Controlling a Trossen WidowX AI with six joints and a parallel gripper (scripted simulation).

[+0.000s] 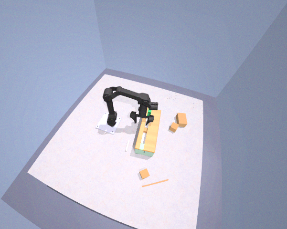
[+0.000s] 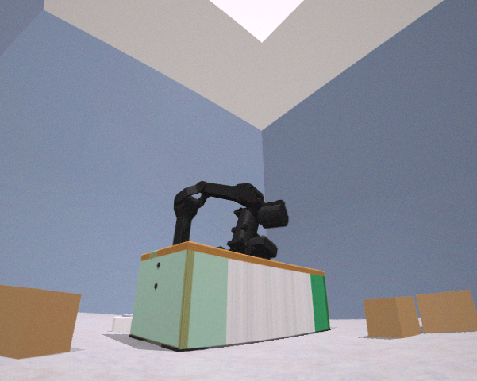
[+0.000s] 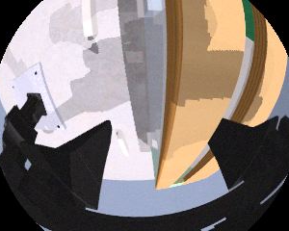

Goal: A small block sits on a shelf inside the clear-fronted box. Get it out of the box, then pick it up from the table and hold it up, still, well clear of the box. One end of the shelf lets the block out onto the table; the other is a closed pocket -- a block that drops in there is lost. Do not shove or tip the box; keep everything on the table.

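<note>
My gripper tip is 40 mm short of the long box, 20 mm to the left of it and 30 mm above it. Also, from my gripper tip: thin orange stick 310 mm ahead, 330 mm to the right, 90 mm below; small orange block 60 mm ahead, 20 mm to the right, 10 mm below.
</note>
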